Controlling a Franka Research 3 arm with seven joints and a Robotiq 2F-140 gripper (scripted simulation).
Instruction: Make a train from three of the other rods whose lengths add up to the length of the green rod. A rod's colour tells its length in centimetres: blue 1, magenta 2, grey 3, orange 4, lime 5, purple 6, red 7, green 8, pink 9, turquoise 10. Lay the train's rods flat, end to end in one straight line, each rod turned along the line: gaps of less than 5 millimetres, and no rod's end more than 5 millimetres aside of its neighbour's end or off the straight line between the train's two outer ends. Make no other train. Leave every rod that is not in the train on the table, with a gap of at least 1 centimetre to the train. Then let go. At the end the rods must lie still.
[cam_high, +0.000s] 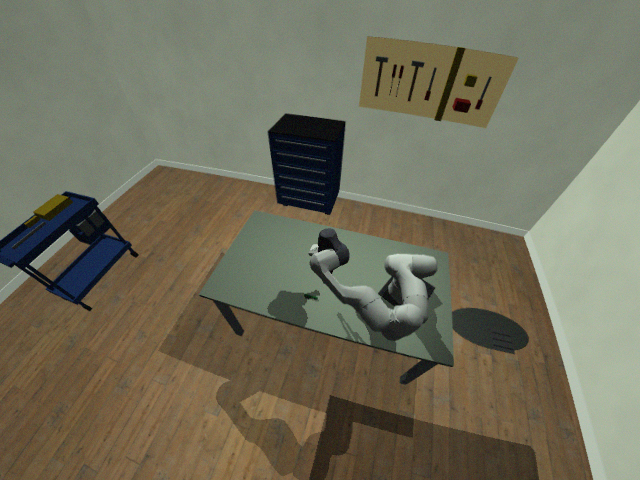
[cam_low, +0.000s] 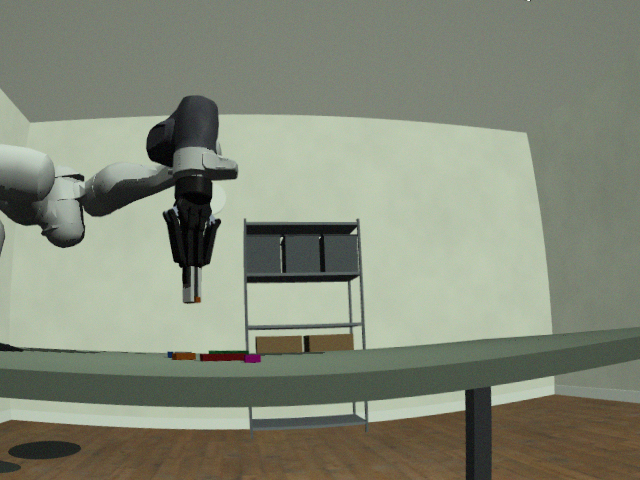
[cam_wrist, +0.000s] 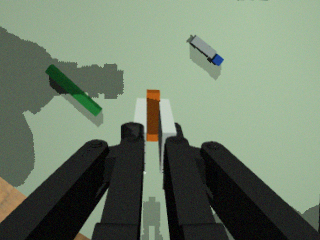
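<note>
The grey rod lies 130 mm below my hand, 70 mm to the right of it and 20 mm behind it. Also, from my hand: green rod: 130 mm below, 70 mm ahead, 60 mm to the left; red rod: 210 mm to the right, 130 mm below, 40 mm ahead; blue rod: 130 mm below, 70 mm to the right, 40 mm behind.
</note>
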